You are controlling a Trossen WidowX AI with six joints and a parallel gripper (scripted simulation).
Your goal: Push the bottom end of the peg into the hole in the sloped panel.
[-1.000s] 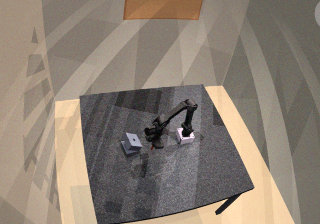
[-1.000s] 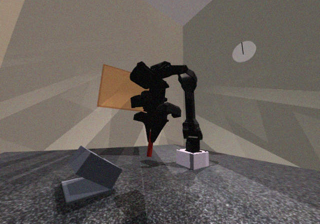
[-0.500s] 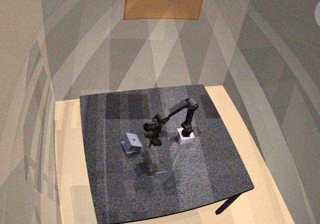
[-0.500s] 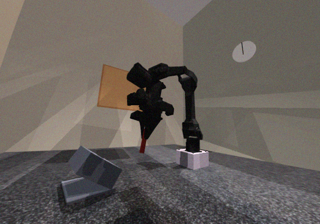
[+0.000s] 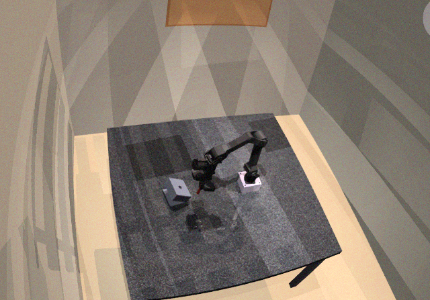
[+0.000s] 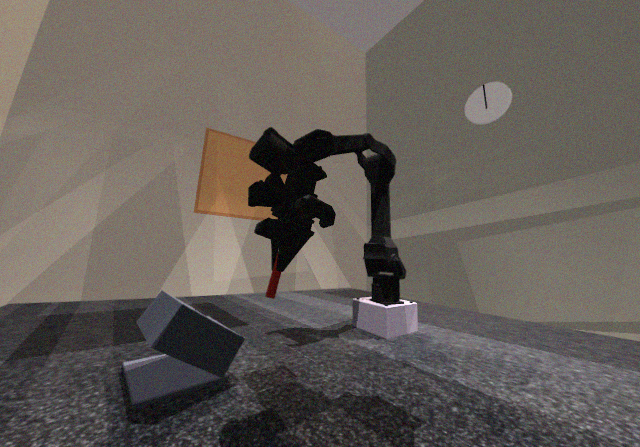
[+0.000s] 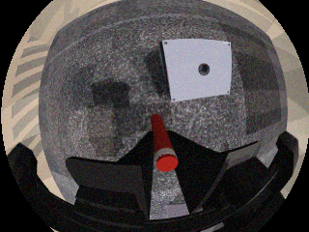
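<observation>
My gripper tip is 12 cm short of the grey sloped panel, 6 cm to the left of it and 9 cm above it. Round my gripper tip: red round peg: 2 cm above.
</observation>
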